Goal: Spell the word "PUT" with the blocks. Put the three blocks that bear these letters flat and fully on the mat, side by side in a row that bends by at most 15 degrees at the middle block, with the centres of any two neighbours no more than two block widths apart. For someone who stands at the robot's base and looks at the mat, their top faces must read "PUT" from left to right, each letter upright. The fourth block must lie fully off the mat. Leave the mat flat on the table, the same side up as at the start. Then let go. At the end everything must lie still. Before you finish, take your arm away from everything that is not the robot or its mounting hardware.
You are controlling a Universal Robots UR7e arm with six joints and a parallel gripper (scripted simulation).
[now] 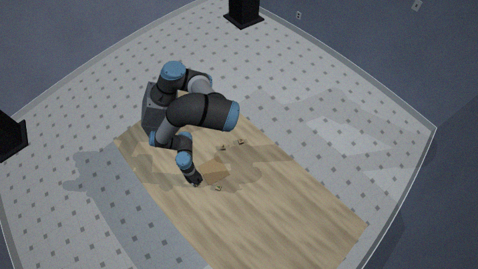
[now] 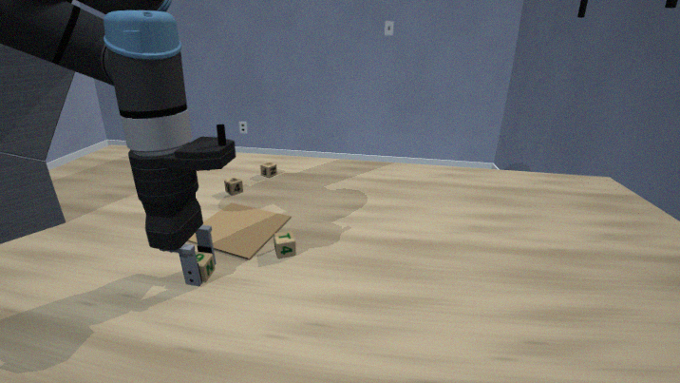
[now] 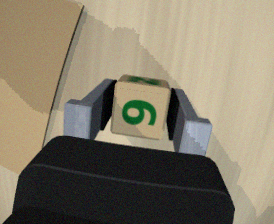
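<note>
Right now the O block is right at my hand. Round my hand: tan mat: 1 cm behind, 13 cm to the left, 2 cm below; then P block: 10 cm behind, 26 cm to the left; then T block: 10 cm ahead, 9 cm to the left.
</note>
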